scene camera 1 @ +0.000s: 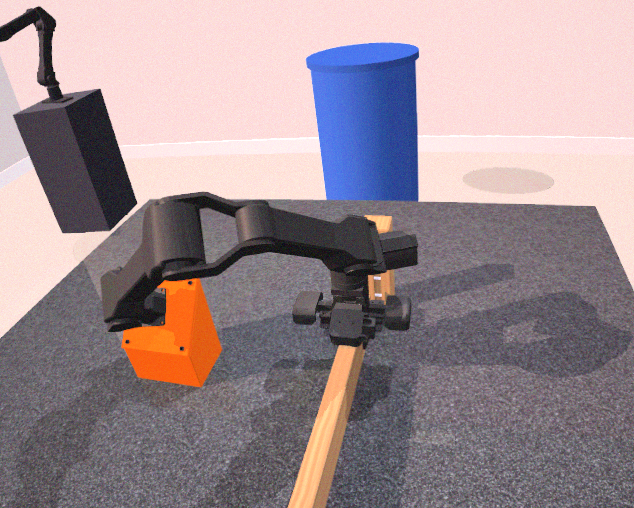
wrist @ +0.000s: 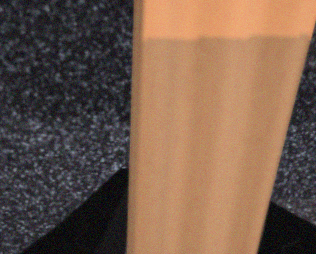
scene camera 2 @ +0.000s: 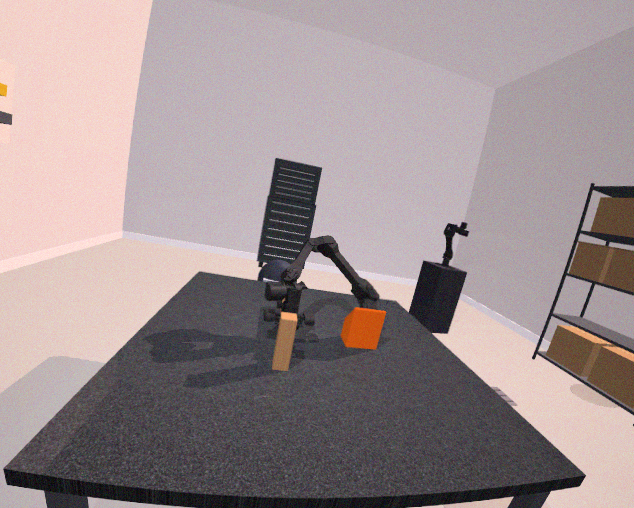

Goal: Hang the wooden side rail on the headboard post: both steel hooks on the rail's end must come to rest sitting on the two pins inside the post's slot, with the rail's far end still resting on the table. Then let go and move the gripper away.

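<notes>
My gripper is there in the pictures, and the wrist view shows it too. There's also a wooden side rail to be seen, and a wooden headboard post.
</notes>
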